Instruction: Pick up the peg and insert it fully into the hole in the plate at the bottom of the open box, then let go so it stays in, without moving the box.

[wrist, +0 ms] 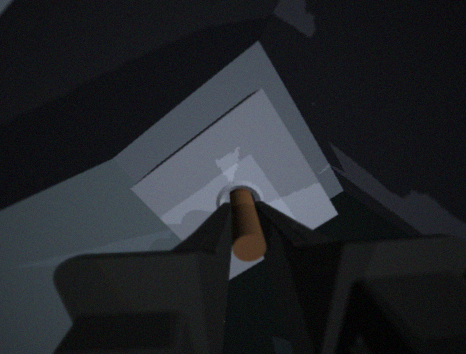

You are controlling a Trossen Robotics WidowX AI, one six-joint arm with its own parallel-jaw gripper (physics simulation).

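Places are measured from the arm's base along level axes (x ahead, y left, z up), in millimetres.
Pixels of known places: gripper, fingertip midpoint: [242, 209].
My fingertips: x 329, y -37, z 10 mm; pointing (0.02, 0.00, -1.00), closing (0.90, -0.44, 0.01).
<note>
Behind a point stands the place of what it marks.
The orange-brown peg [246, 225] @(z 37, x 331, y -30 mm) is held between the fingers, its near end toward the camera and its far end pointing down at the plate. My gripper [242, 209] @(z 10, x 329, y -37 mm) is shut on the peg and is down inside the open box. The pale square plate [220, 135] @(z 4, x 338, y 5 mm) lies at the bottom of the box. The hole [221, 196] @(z 6, x 322, y -25 mm), with a light ring round it, shows behind the peg's far end. The peg's far end overlaps the hole in this view; whether its tip is inside cannot be told. The fingers hide the near part of the plate.
The box [60, 200] @(z 16, x 251, y 17 mm) surrounds the plate, with a grey-blue wall at the left and dark walls at the top and right. A grey floor strip borders the plate's far sides. Shadows fall across the plate and walls.
</note>
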